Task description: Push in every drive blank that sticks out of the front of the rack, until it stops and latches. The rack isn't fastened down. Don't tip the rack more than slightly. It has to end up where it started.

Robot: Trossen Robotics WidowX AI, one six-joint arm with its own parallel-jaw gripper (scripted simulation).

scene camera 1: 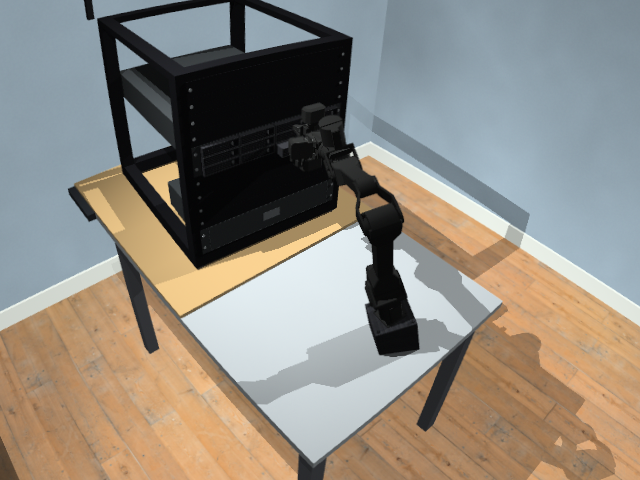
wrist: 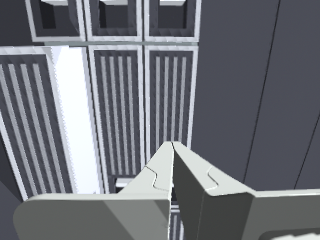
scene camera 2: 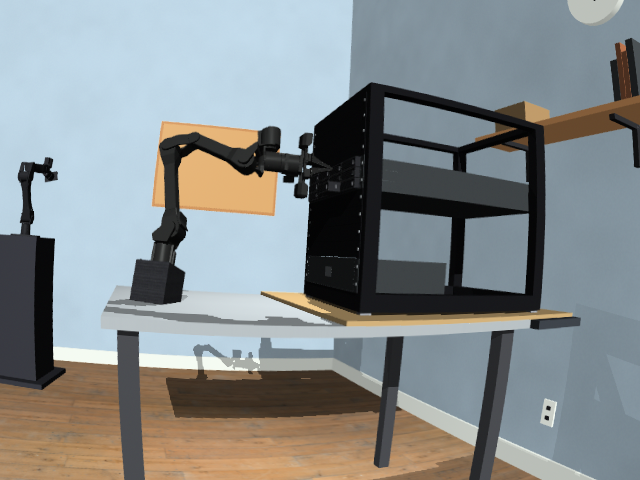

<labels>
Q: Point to a black open-frame rack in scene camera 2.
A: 346,225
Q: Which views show the black open-frame rack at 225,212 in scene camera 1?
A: Scene camera 1, the wrist view and scene camera 2: all of them.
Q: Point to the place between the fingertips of my gripper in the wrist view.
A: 170,149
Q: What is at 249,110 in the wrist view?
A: A black open-frame rack.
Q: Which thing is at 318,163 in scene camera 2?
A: My gripper.
</labels>
